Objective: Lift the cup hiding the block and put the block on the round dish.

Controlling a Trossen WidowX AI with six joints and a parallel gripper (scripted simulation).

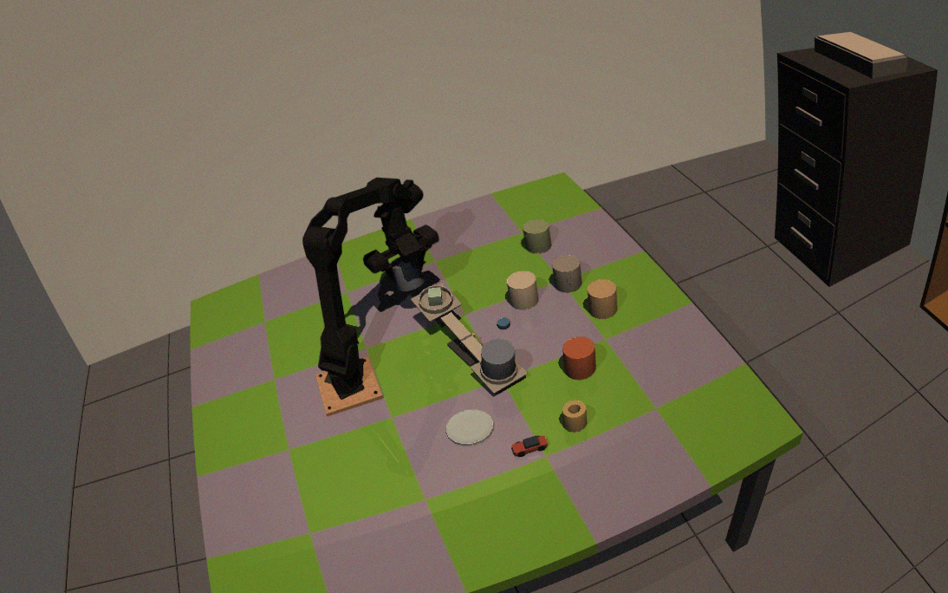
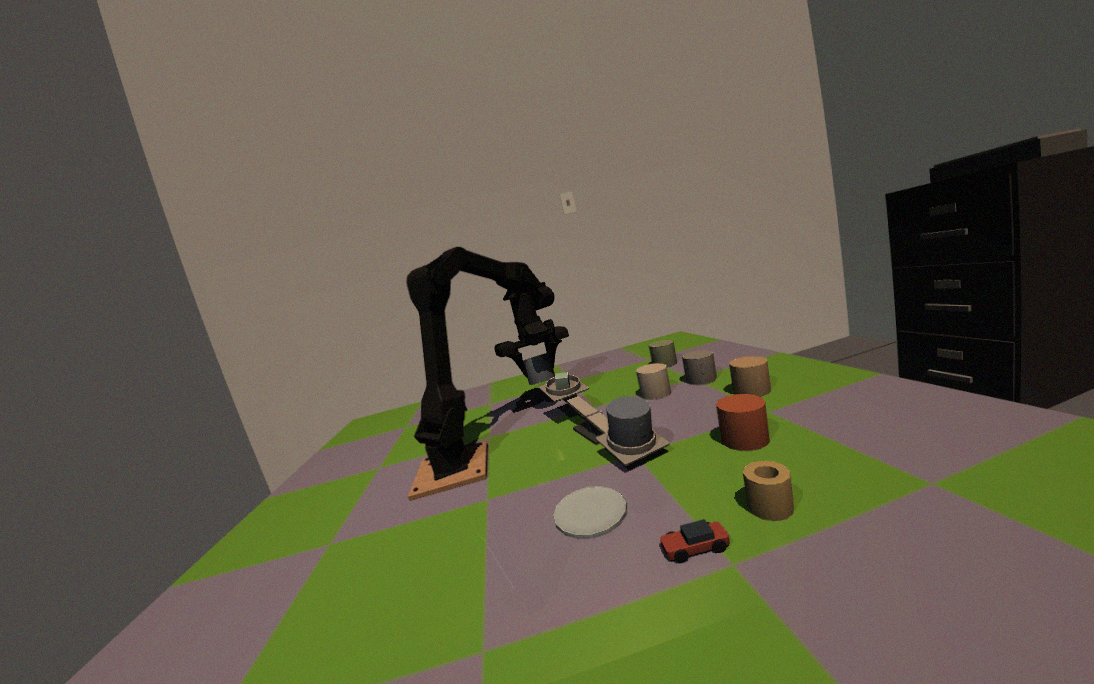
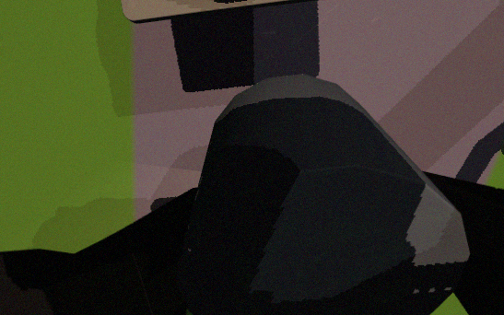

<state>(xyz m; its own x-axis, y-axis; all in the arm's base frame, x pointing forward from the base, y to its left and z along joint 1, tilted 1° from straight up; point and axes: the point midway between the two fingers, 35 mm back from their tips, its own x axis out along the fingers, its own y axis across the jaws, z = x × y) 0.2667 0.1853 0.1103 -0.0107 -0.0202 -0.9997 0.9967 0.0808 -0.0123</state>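
Now: the pale green block 2 cm ahead of my gripper tip, 11 cm to the right of it and 1 cm below it. The rest, counted from my gripper tip: balance 3 cm ahead, 24 cm to the right, 6 cm below; then blue disc 14 cm ahead, 21 cm to the right, 9 cm below; then grey cup 4 cm ahead, 39 cm to the right, 3 cm below.
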